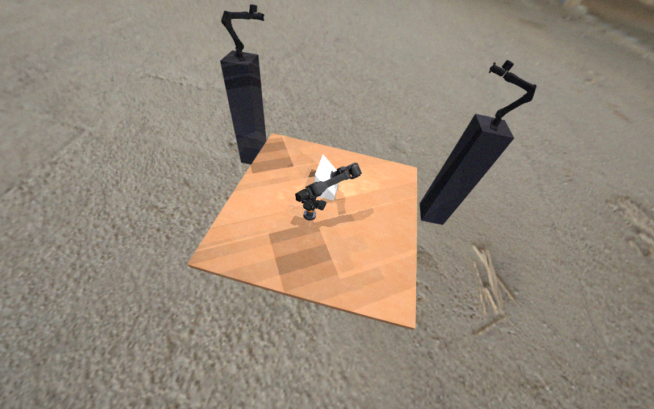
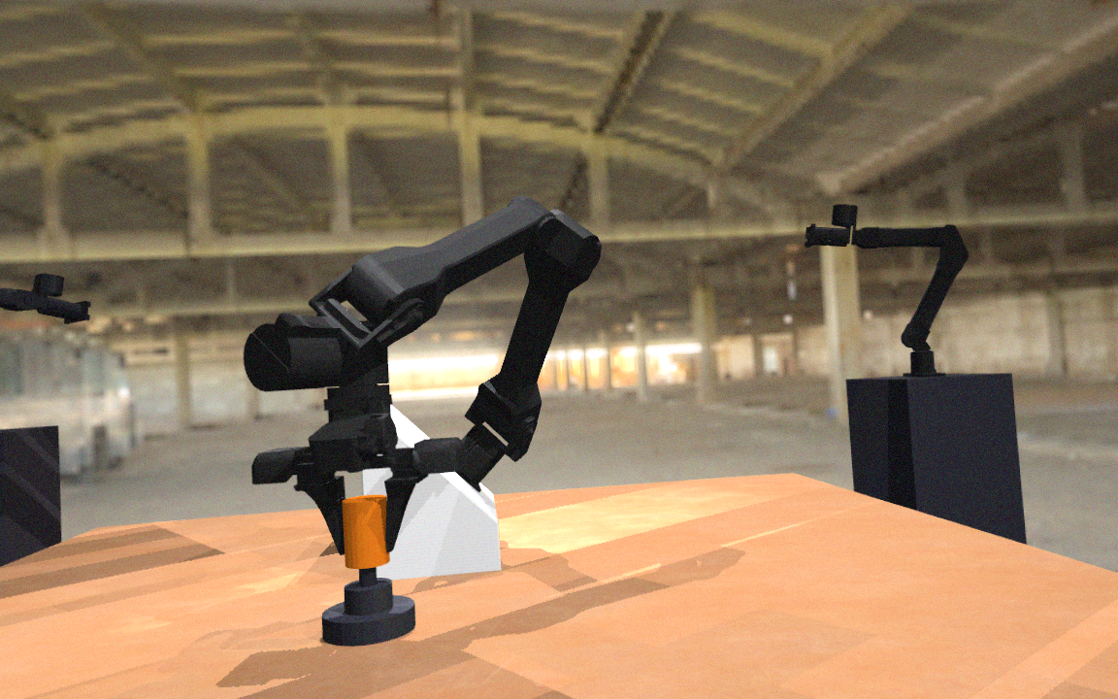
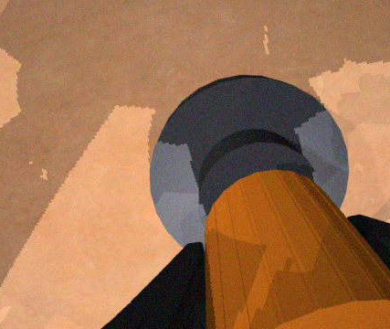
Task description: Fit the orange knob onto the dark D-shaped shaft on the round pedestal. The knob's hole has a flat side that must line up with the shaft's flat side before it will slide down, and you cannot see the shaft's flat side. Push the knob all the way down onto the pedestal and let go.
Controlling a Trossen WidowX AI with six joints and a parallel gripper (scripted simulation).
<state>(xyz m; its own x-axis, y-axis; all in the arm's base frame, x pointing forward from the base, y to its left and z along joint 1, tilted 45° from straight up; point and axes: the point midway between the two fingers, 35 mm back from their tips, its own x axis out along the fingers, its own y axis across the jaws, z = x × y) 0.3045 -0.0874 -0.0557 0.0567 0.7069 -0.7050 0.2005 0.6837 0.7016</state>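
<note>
Now: the knob 20 mm above my gripper tip. From my gripper tip the other things lie so: pedestal 40 mm below.
</note>
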